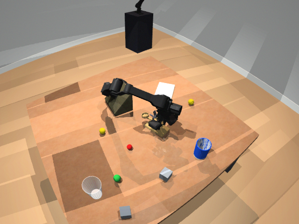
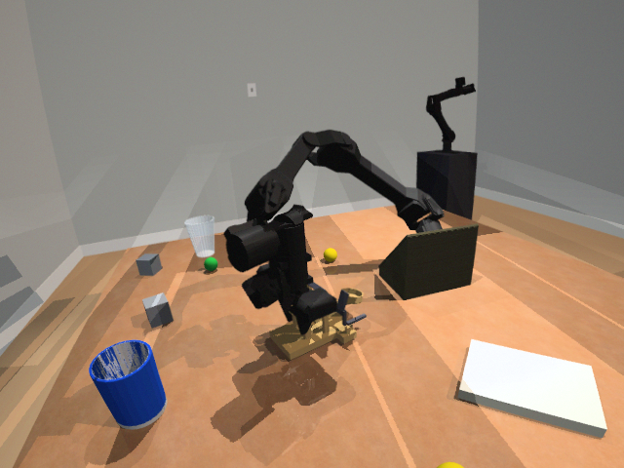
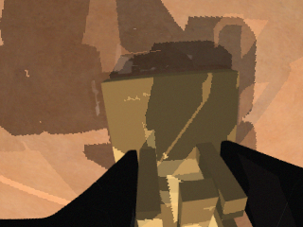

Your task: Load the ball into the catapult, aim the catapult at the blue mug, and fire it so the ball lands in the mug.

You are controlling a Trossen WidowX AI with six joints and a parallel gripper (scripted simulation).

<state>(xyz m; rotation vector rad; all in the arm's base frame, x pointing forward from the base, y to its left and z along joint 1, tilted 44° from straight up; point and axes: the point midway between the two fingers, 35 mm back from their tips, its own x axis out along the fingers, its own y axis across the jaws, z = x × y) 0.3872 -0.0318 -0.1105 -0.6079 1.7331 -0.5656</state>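
Now: gripper tip 230 mm to the left of the red ball, 20 mm past it and 20 mm above it. Also, from my gripper tip: white slab (300 mm to the left, 250 mm behind, 20 mm below); then wooden catapult (70 mm behind, 20 mm above); then blue mug (290 mm ahead, 40 mm to the left).
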